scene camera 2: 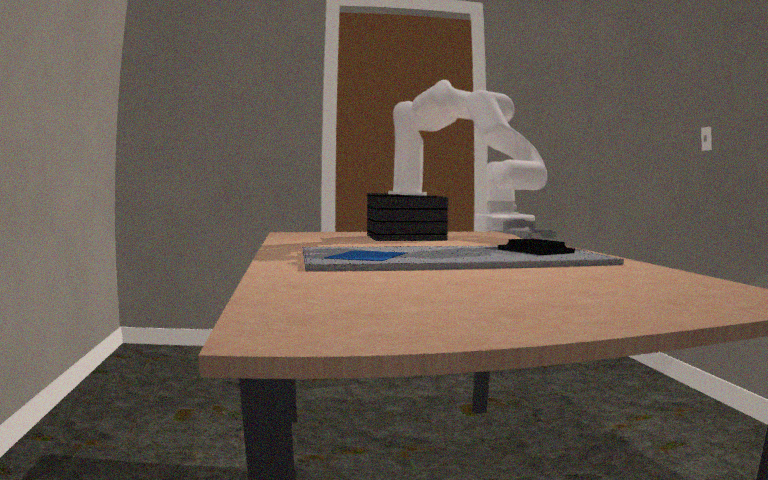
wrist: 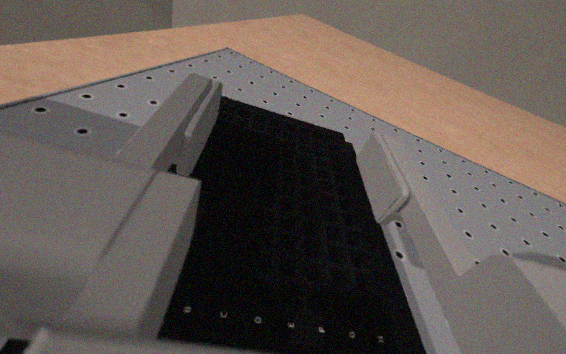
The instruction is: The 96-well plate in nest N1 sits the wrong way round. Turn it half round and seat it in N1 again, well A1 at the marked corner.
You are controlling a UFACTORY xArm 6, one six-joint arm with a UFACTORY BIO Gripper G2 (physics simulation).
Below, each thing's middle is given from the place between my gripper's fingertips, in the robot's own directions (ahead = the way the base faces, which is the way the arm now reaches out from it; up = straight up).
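Labels:
Here is the black 96-well plate (wrist: 283, 247), and my hand is 2 cm above it and 2 cm past it.

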